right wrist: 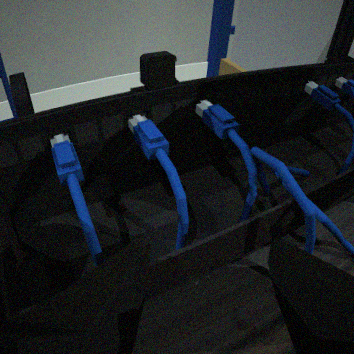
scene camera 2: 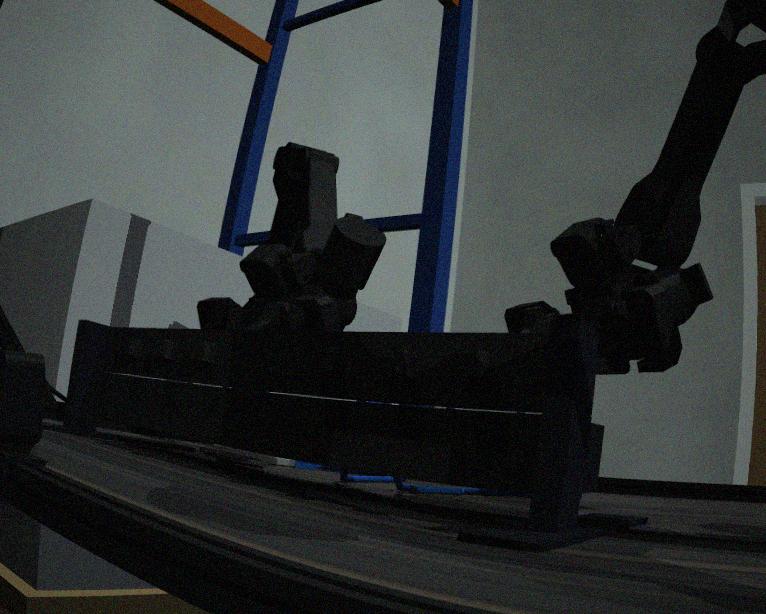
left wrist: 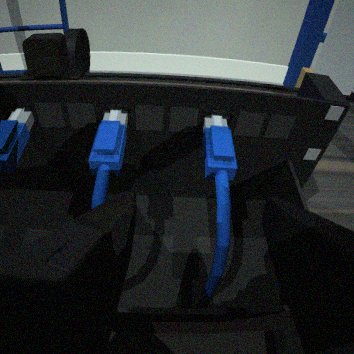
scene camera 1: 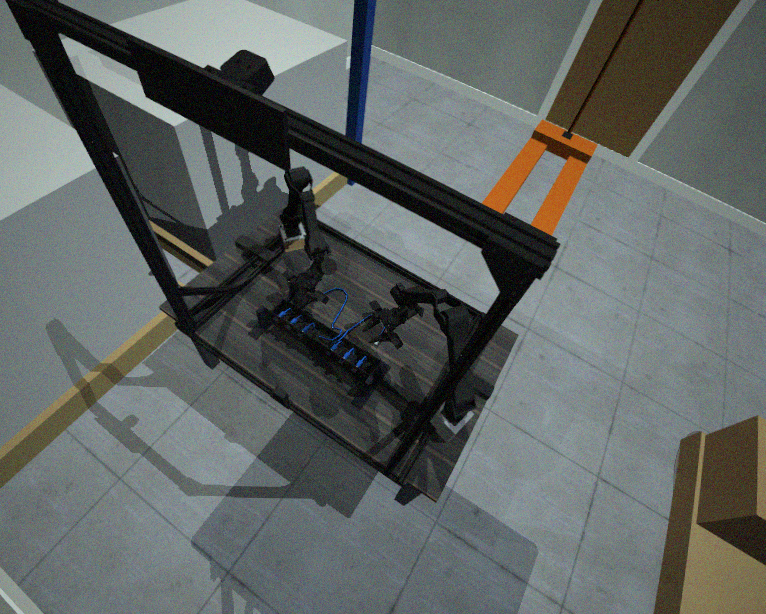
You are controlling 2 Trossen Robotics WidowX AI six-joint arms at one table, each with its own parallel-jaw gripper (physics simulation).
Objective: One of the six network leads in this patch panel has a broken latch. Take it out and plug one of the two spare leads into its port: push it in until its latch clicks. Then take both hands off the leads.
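Where they show: left gripper, fingertip midpoint: [left wrist: 200, 206] [scene camera 1: 292, 306]; right gripper, fingertip midpoint: [right wrist: 209, 250] [scene camera 1: 365, 337]; left arm's base at its link origin: [scene camera 1: 292, 231]; right arm's base at its link origin: [scene camera 1: 453, 412].
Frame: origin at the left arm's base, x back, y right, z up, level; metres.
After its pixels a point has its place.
The dark patch panel [scene camera 1: 319, 342] @(x -0.575, y 0.060, z 0.039 m) [scene camera 2: 383, 364] [left wrist: 165, 90] @(x -0.446, y 0.152, z 0.037 m) [right wrist: 107, 111] @(x -0.673, y -0.008, z 0.032 m) holds a row of blue leads with pale plug tips. Its plugs show in the left wrist view [left wrist: 220, 150] @(x -0.410, y 0.144, z 0.025 m) [left wrist: 108, 145] @(x -0.449, y 0.114, z 0.026 m) and in the right wrist view [right wrist: 66, 160] @(x -0.683, y -0.052, z 0.026 m) [right wrist: 150, 137] @(x -0.642, y -0.023, z 0.026 m) [right wrist: 218, 119] @(x -0.601, y 0.012, z 0.022 m). I cannot tell which latch is broken. Blue spare leads [scene camera 1: 345, 299] [right wrist: 287, 175] lie loose behind the panel row. My left gripper [left wrist: 200, 206] @(x -0.399, y 0.108, z 0.032 m) is open, its fingers on either side of a plugged lead's cable, below the plug. My right gripper [right wrist: 209, 250] @(x -0.604, y -0.100, z 0.036 m) is open, close to the tray bar in front of the cables.
A dark bar [right wrist: 220, 235] @(x -0.594, y -0.063, z -0.005 m) runs along the cables in the right wrist view. A black gantry frame [scene camera 1: 409, 182] @(x -0.907, y 0.065, z 0.971 m) stands over the wooden table [scene camera 1: 441, 492] @(x -1.157, y -0.154, z -0.069 m). A blue post [scene camera 1: 361, 76] and an orange pallet jack [scene camera 1: 557, 198] stand beyond it.
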